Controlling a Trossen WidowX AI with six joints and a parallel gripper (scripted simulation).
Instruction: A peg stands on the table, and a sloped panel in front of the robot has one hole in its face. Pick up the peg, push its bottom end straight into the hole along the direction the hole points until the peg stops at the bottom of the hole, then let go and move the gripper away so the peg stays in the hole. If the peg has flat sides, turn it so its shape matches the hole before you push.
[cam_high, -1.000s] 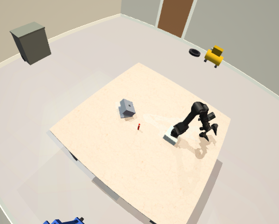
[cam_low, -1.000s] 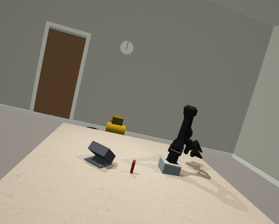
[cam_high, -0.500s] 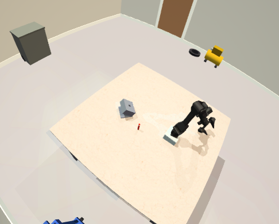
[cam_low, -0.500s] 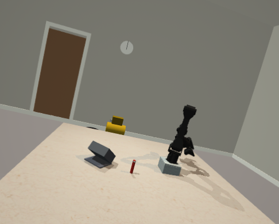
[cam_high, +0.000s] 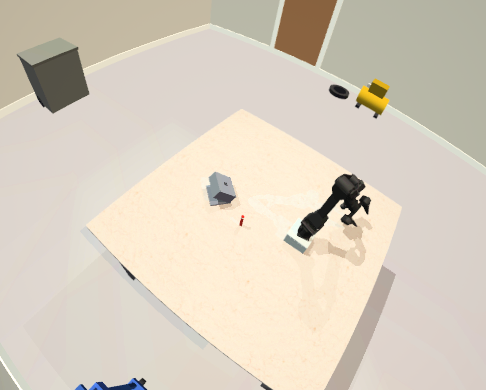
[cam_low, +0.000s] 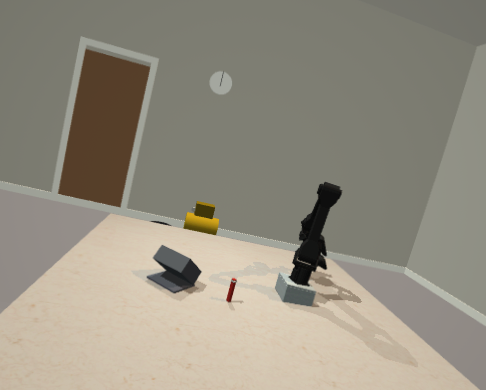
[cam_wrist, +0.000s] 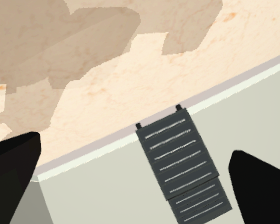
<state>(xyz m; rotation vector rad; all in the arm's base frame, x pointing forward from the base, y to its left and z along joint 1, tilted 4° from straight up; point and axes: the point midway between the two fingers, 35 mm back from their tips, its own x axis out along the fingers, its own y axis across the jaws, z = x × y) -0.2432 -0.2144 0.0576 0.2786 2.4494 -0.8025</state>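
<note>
Right now my gripper tip is 570 mm short of the red square peg, 280 mm to the right of it and 30 mm above it. The rest, counted from my gripper tip: sloped grey panel 740 mm ahead, 160 mm to the left, 20 mm below.
</note>
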